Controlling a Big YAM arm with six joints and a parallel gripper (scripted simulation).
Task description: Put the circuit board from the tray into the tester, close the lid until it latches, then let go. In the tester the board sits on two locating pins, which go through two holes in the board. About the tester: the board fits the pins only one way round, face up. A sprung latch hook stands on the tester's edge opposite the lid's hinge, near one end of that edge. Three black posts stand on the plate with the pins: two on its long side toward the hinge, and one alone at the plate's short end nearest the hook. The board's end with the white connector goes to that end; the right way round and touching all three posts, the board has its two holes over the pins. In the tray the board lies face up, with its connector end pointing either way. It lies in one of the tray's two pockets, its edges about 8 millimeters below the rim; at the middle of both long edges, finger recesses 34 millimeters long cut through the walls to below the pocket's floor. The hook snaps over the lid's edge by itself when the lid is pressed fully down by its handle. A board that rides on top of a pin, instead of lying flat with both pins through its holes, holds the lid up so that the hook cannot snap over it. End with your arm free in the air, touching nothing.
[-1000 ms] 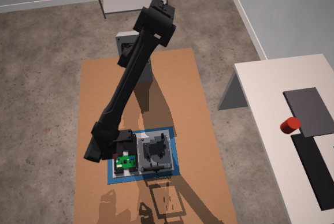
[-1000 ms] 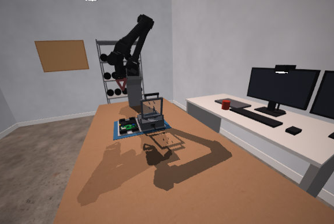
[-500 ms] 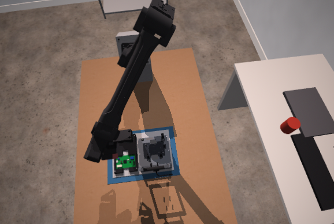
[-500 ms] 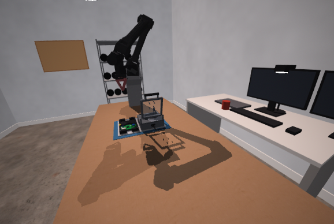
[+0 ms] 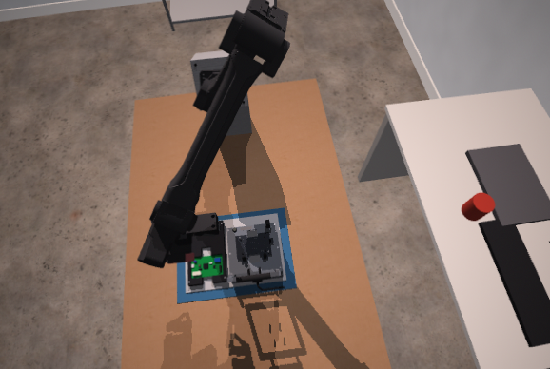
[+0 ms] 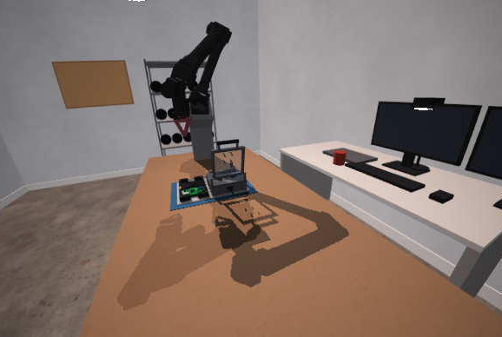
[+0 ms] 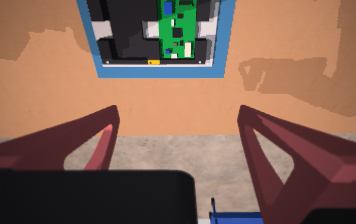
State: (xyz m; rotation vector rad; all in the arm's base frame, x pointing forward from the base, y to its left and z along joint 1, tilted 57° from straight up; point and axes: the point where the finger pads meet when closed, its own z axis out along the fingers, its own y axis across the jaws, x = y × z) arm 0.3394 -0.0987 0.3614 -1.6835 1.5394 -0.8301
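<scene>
Right now my hand is 29 cm above the green circuit board. Also, from my hand: clear lid: 5 cm ahead, 18 cm to the left, 12 cm below.
</scene>
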